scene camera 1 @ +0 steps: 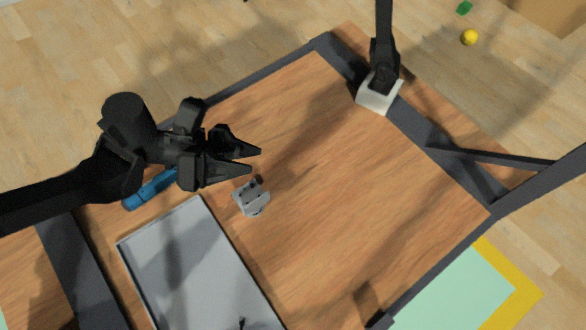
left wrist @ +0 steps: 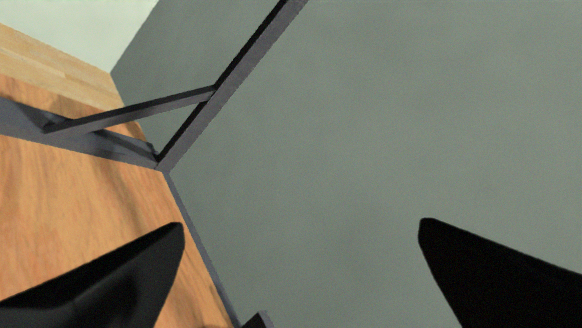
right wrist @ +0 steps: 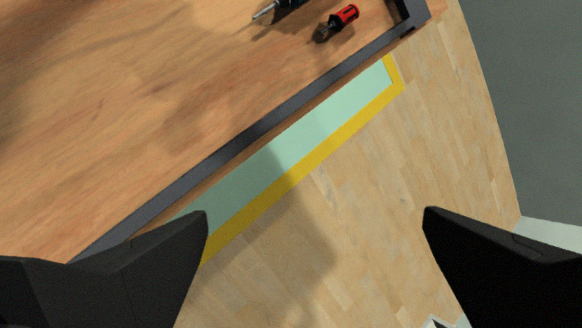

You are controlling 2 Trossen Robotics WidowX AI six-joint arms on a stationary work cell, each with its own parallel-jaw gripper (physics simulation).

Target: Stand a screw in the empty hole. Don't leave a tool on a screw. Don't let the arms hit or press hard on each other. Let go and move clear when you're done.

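Frame: origin at the left arm's base, x ahead, y left, z up, level; metres.
Where they show: left gripper, between the fingertips: (scene camera 1: pixel 256 160) (left wrist: pixel 302 231); right gripper, between the fingertips: (right wrist: pixel 315 220); right arm's base, origin of its link: (scene camera 1: pixel 381 84).
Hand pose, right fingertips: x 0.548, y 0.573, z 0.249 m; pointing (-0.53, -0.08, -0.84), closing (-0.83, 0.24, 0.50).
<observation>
After its pixels a point has its place.
A small grey block (scene camera 1: pixel 251 198) {y 0.197, x 0.470, z -0.018 m} with dark spots on top stands near the tray's corner in the scene view; which hole is empty cannot be told. A small dark piece (scene camera 1: pixel 257 179) {y 0.236, x 0.494, z -0.018 m} shows at its upper edge. A thin dark object (scene camera 1: pixel 242 322) {y -0.050, x 0.370, z -0.070 m}, possibly a screw, is in the grey tray (scene camera 1: pixel 200 260) {y 0.113, x 0.313, z -0.080 m} at the bottom. My left gripper (scene camera 1: pixel 256 160) {y 0.149, x 0.487, z 0.248 m} (left wrist: pixel 302 231) {y 0.149, x 0.487, z 0.248 m} is open and empty, raised, and appears beside the block in the scene view. My right gripper (right wrist: pixel 315 220) {y 0.573, x 0.548, z 0.249 m} is open and empty and shows in the right wrist view, beyond the table edge, over the floor.
A blue tool (scene camera 1: pixel 152 188) {y 0.319, x 0.247, z -0.047 m} (right wrist: pixel 290 3) {y 0.376, x 0.326, z -0.054 m} lies on the wooden table, partly behind my left arm in the scene view. A red screwdriver (right wrist: pixel 343 16) {y 0.406, x 0.222, z -0.056 m} lies near it by the table's edge. The right arm's white base (scene camera 1: pixel 377 95) {y 0.382, x 0.905, z -0.022 m} sits on the dark rail. A frame post (left wrist: pixel 235 75) {y -0.017, x 1.037, z 0.200 m} rises at a corner.
</observation>
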